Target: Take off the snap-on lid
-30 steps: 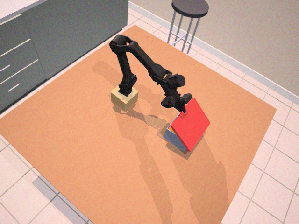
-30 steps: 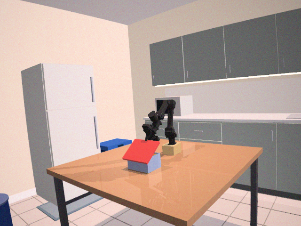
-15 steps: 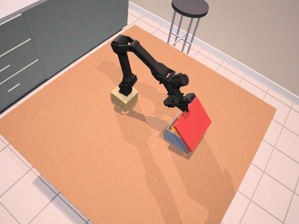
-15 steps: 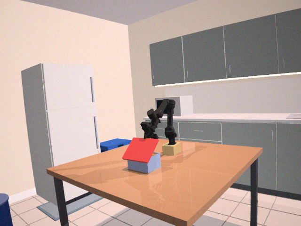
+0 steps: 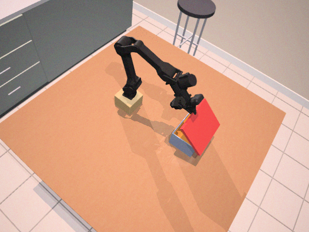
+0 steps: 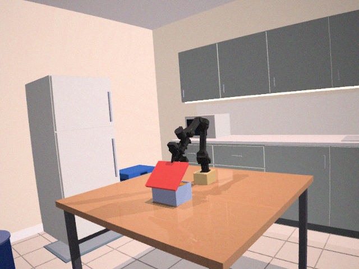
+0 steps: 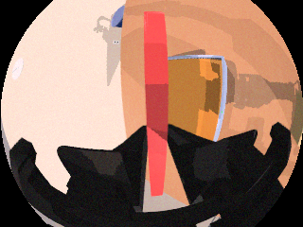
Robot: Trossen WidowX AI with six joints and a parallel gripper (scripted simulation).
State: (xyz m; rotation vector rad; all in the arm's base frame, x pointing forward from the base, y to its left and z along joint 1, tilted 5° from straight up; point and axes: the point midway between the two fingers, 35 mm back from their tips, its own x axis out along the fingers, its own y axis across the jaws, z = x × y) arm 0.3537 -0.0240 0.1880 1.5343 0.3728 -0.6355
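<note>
Right now my gripper tip is 6 cm short of the red lid, 1 cm to the left of it and 5 cm above it. Round my gripper tip: storage box: 3 cm ahead, 17 cm below.
</note>
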